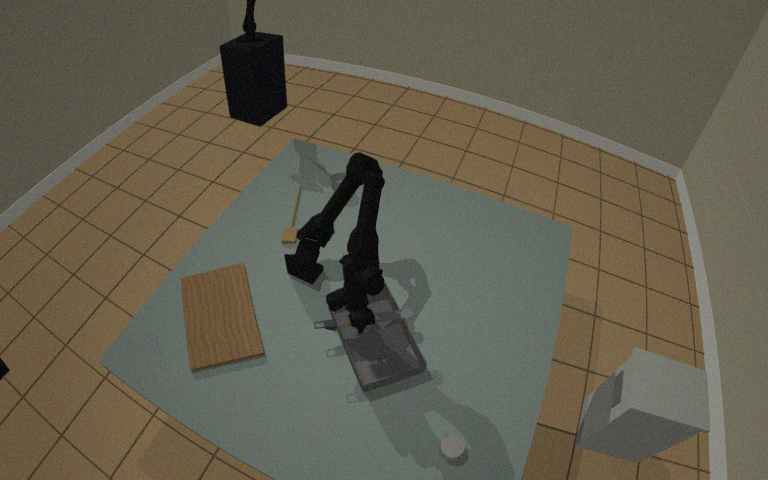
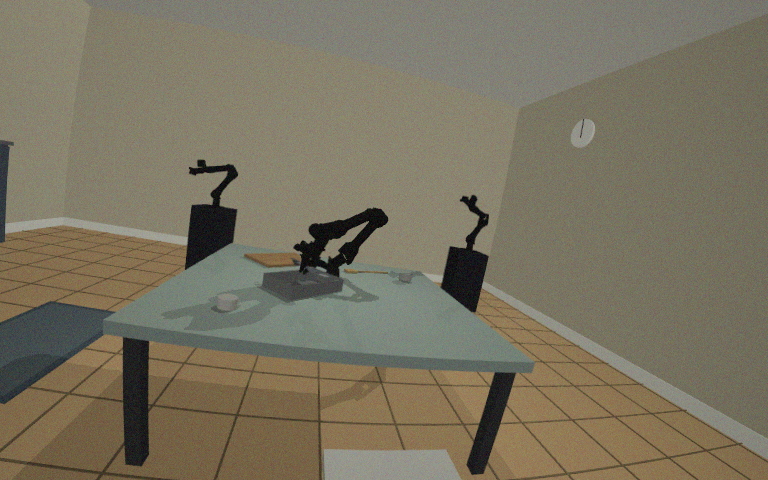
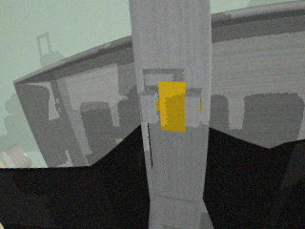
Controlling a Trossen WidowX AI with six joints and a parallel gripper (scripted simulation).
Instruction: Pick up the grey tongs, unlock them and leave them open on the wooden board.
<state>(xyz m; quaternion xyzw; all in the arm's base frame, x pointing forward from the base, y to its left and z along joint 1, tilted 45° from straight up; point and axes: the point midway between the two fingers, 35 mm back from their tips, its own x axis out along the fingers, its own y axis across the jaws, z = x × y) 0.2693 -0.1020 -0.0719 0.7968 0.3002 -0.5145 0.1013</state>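
The grey roasting tin lies 40 mm ahead of my gripper tip, 20 mm to the left of it and 30 mm below it. From my gripper tip the other things lie so: white round cup: 380 mm ahead, 190 mm to the right, 40 mm below; then wooden board: 430 mm behind, 160 mm to the right, 50 mm below.
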